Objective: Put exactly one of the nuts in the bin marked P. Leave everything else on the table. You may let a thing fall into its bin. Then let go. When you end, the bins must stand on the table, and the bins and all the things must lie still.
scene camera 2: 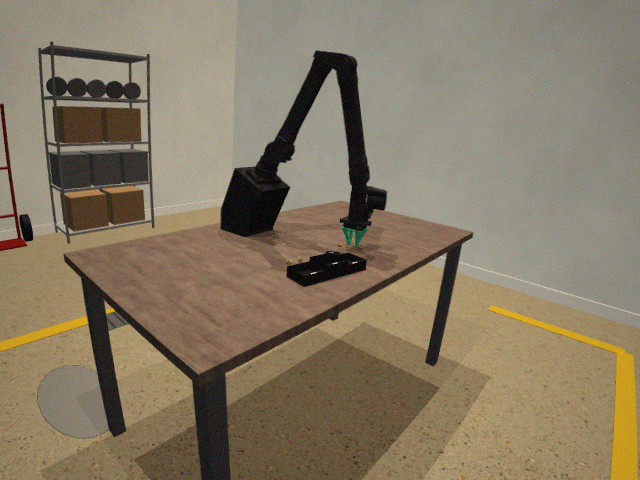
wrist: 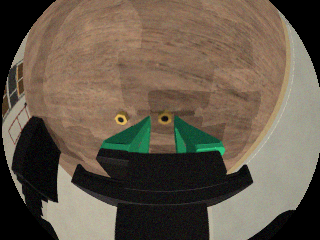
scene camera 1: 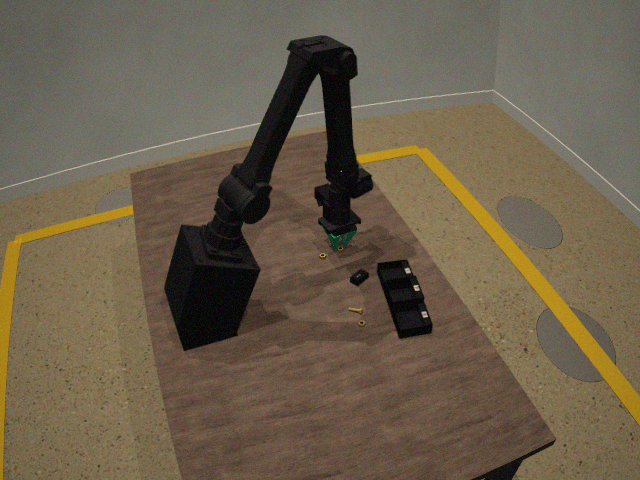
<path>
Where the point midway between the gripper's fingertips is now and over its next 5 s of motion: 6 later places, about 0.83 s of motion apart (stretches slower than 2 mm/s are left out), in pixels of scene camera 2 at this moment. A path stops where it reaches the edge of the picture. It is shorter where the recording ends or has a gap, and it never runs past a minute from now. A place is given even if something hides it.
My gripper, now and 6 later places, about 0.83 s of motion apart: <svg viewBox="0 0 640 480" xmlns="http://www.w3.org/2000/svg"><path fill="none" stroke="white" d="M352 246L352 249L354 243L354 233L347 236L335 244L328 251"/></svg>
</path>
